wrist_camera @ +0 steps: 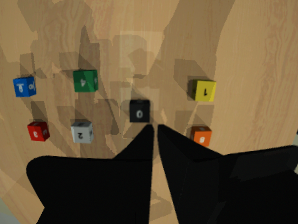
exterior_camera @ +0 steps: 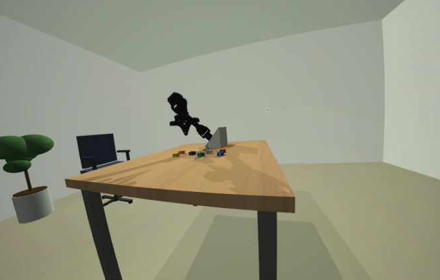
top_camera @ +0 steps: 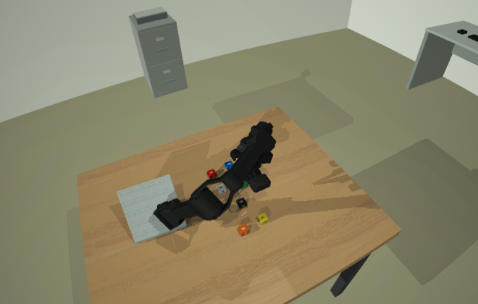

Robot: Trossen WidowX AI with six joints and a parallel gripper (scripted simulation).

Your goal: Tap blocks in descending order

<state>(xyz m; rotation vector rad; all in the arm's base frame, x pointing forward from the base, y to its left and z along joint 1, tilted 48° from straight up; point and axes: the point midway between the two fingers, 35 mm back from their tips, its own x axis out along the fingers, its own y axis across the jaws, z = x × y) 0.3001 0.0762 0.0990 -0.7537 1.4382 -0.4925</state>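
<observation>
The yellow block is 2 cm ahead of my gripper tip, 9 cm to the right of it and 12 cm below it. Also, from my gripper tip: orange block (6 cm behind, 11 cm to the right, 12 cm below); black block (3 cm behind, 1 cm to the left, 12 cm below); green block (1 cm ahead, 10 cm to the left, 12 cm below).
</observation>
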